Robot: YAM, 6 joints.
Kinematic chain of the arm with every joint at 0, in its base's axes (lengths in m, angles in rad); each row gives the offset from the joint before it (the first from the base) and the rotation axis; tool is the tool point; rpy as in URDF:
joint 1: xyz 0 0 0.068 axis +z
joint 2: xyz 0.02 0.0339 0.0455 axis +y
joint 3: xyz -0.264 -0.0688 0 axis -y
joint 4: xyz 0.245 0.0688 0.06 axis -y
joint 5: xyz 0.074 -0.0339 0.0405 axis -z
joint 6: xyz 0.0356 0 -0.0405 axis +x
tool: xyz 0 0 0 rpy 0 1.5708 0
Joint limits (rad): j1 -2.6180..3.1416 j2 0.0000..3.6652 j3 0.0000..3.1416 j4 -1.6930..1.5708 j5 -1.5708..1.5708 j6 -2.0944..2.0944
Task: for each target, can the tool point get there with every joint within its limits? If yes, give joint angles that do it. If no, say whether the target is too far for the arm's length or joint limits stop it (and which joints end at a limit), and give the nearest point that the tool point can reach.
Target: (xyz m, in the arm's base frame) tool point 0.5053 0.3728 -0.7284
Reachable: no: too far | nearest point 0.3373 0.2488 -0.3376 | short by 0.443 m
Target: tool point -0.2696 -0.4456 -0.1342
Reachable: yes | joints -2.1260 3.2960 2.6556 -0.8605 -0.1627 0.0814
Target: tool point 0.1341 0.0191 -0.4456
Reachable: no: joint limits stop it (at a limit: joint 2) | nearest point 0.1544 0.0220 -0.3683 | short by 0.080 m
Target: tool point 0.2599 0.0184 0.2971
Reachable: yes | joints 0.1497 1.1409 0.7901 0.0703 0.6155 0.7842
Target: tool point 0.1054 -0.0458 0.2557
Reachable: yes | joints -0.6592 0.6658 0.6587 -0.9690 -0.9217 0.2381
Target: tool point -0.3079 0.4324 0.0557
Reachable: yes | joints 2.1720 2.6566 2.0966 -0.6555 -0.2658 0.6838
